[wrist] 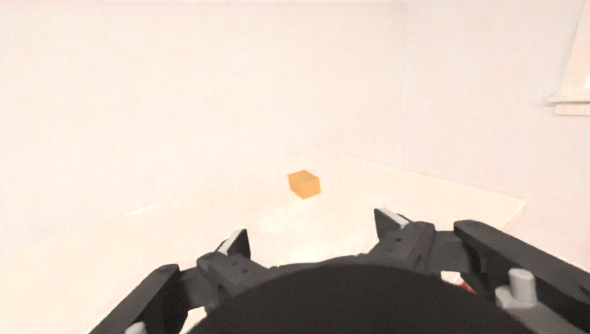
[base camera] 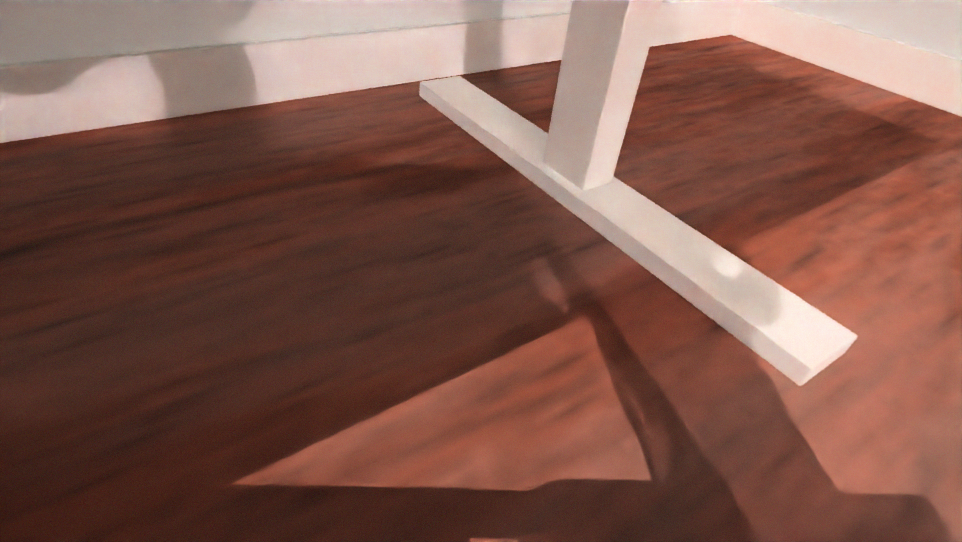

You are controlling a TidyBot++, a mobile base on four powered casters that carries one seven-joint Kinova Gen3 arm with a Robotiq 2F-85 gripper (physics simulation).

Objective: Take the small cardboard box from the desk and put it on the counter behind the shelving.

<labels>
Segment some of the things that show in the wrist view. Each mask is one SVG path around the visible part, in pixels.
My gripper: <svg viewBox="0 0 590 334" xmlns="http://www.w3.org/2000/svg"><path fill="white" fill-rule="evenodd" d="M590 273L482 221L473 219L458 220L453 222L454 230L436 230L436 226L433 223L425 221L414 222L402 214L394 213L388 208L382 207L374 209L376 233L379 242L368 253L359 253L356 256L354 254L338 256L319 262L297 262L266 268L251 259L246 228L234 230L230 237L222 241L214 252L205 253L197 258L195 267L180 271L178 263L164 264L150 272L88 334L180 334L188 318L188 311L204 306L207 315L185 334L590 334ZM441 272L459 272L460 277L476 293L442 279Z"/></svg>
A small cardboard box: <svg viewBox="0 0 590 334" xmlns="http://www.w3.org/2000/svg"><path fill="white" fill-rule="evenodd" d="M288 175L290 190L303 200L321 193L319 177L310 172L301 170Z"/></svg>
</labels>
